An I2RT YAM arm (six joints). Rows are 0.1 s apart.
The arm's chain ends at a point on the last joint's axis. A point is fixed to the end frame.
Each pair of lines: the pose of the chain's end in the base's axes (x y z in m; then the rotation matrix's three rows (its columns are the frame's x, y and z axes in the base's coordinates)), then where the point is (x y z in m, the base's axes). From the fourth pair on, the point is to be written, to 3 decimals.
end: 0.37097 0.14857 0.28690; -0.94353 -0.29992 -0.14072; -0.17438 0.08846 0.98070; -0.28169 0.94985 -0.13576
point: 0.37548 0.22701 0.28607
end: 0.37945 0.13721 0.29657; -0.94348 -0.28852 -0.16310; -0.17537 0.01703 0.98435; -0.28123 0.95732 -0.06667
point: 0.38230 0.21560 0.30105
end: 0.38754 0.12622 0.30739; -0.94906 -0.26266 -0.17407; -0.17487 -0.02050 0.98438; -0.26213 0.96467 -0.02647
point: 0.38978 0.20442 0.31464
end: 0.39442 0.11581 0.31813; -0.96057 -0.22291 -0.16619; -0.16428 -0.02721 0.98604; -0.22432 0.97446 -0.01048
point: 0.398 0.194 0.326
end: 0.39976 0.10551 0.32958; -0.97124 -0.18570 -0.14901; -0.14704 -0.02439 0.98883; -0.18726 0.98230 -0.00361
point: 0.405 0.184 0.337
